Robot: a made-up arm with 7 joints.
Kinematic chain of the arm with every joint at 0, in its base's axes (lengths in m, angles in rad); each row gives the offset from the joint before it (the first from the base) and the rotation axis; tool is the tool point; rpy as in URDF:
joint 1: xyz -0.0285 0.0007 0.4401 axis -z
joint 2: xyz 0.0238 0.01 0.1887 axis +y
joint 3: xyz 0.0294 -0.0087 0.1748 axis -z
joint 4: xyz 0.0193 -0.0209 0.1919 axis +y
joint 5: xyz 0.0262 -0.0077 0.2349 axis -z
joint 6: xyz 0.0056 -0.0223 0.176 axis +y
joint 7: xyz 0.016 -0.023 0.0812 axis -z
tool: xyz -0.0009 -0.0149 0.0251 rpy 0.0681 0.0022 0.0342
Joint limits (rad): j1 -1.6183..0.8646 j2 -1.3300..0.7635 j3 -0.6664..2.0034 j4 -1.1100..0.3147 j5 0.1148..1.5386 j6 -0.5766..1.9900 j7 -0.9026..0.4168
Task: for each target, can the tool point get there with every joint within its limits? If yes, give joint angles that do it. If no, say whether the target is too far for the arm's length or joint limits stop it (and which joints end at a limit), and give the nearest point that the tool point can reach.
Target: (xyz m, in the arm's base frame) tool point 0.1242 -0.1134 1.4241
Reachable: yes | joints -0.5984 0.3596 -0.3867 -0.6714 1.2024 -0.0868 -0.3048
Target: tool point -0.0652 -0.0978 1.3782
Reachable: yes | joints -0.0901 0.0628 0.2918 -0.5754 0.5232 1.5509 -0.7567
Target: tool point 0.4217 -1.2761 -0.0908
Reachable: no: too far | nearest point 0.1514 -0.6931 0.4298 | short by 0.827 m
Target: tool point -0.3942 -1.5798 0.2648
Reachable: no: too far | nearest point -0.2121 -0.7930 0.5748 | short by 0.865 m
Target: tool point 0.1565 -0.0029 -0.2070
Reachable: no: joint limits stop it (at a limit: joint 1, joint 2, joint 4, joint 6, joint 7) | nearest point 0.0963 -0.6022 0.3564 | short by 0.825 m
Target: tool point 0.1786 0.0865 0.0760
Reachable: no: joint limits stop it (at a limit: joint 1, joint 2, joint 4, joint 5, joint 6) | nearest point -0.2775 0.4784 0.4720 | short by 0.720 m
